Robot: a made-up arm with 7 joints.
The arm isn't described. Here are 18 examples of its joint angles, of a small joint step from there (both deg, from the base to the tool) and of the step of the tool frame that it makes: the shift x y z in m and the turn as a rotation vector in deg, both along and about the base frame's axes.
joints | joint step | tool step
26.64 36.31 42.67 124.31 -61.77 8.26 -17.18 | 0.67 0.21 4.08 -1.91 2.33 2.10 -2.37 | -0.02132 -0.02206 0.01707 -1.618 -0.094 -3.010
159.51 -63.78 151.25 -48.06 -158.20 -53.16 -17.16 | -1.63 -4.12 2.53 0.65 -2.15 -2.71 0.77 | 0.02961 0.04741 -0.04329 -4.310 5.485 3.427
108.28 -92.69 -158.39 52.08 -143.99 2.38 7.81 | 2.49 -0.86 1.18 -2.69 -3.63 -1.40 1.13 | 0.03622 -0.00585 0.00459 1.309 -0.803 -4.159
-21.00 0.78 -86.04 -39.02 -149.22 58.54 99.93 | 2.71 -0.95 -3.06 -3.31 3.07 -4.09 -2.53 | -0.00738 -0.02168 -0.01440 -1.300 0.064 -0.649
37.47 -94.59 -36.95 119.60 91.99 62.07 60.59 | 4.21 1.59 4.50 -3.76 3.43 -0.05 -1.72 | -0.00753 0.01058 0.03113 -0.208 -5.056 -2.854
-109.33 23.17 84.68 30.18 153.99 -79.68 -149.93 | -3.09 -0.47 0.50 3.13 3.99 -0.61 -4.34 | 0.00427 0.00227 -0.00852 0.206 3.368 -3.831
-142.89 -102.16 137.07 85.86 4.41 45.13 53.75 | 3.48 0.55 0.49 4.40 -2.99 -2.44 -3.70 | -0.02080 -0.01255 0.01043 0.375 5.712 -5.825
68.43 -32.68 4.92 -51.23 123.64 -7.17 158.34 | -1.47 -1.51 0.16 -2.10 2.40 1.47 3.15 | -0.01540 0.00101 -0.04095 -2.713 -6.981 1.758
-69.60 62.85 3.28 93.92 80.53 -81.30 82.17 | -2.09 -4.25 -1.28 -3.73 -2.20 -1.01 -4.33 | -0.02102 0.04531 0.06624 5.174 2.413 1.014
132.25 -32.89 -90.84 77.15 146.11 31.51 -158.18 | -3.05 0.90 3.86 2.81 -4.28 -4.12 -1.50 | -0.02502 -0.01720 0.00642 7.622 -0.160 0.217
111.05 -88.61 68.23 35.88 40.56 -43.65 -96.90 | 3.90 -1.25 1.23 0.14 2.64 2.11 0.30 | 0.06316 -0.00824 -0.02034 -2.019 -4.009 -2.639
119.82 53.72 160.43 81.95 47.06 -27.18 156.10 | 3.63 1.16 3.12 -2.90 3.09 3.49 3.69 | -0.00319 -0.03619 0.01005 5.760 0.531 -12.156
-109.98 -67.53 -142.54 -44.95 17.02 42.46 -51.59 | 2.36 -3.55 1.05 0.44 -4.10 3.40 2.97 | -0.00595 -0.06383 -0.05093 7.779 2.747 -3.356
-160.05 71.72 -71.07 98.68 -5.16 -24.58 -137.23 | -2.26 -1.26 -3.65 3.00 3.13 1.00 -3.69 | 0.03248 -0.04440 0.02847 -3.634 0.838 7.315
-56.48 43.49 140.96 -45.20 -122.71 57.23 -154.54 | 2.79 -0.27 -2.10 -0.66 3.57 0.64 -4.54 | 0.02193 -0.01858 0.00679 1.886 0.234 -4.664
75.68 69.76 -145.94 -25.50 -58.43 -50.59 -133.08 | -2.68 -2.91 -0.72 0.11 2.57 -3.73 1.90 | 0.04477 0.02339 0.04197 -0.151 2.386 5.990
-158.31 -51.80 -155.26 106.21 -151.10 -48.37 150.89 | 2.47 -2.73 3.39 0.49 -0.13 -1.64 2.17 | -0.04131 -0.03259 -0.01827 0.570 5.875 -4.124
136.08 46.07 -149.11 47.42 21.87 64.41 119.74 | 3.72 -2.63 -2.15 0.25 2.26 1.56 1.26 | -0.00383 0.03659 0.01874 -4.617 3.448 -3.988
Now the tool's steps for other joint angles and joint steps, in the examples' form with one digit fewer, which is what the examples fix.
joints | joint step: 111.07 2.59 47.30 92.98 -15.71 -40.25 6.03 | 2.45 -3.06 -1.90 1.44 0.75 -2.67 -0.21
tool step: 0.0113 0.0315 0.0058 -2.68 2.46 -1.06
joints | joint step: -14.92 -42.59 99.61 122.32 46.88 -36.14 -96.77 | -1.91 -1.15 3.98 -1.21 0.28 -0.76 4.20
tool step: -0.0130 -0.0078 -0.0159 -0.80 3.10 -2.17
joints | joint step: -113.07 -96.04 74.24 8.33 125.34 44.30 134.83 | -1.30 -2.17 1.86 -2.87 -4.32 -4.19 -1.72
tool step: 0.0014 0.0076 -0.0446 0.86 -3.84 -1.57
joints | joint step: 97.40 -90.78 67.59 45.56 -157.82 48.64 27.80 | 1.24 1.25 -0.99 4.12 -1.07 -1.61 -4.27
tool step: -0.0112 -0.0181 0.0351 3.39 4.97 5.51
